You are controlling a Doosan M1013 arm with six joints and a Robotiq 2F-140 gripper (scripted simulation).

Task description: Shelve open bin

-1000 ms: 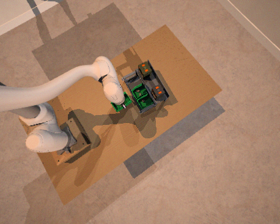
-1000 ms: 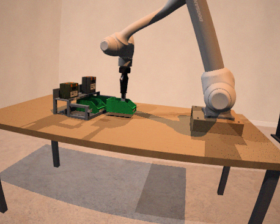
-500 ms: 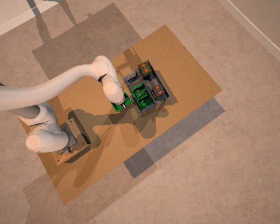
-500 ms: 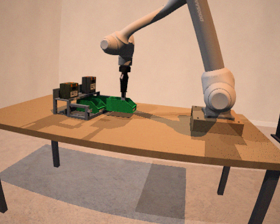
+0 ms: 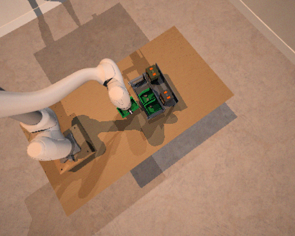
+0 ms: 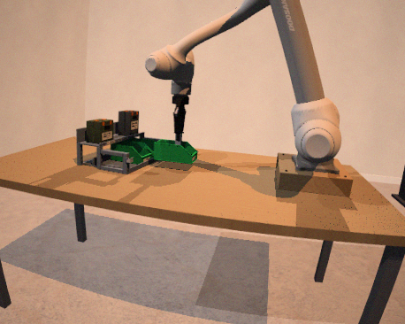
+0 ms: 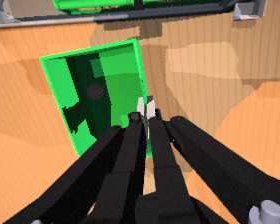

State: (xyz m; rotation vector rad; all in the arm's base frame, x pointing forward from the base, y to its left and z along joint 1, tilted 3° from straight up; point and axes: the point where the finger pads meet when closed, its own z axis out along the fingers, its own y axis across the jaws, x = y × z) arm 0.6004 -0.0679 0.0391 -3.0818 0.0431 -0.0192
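Right now my hand is 12 cm short of the shelf lip, 4 cm to the right of it and 10 cm above it.
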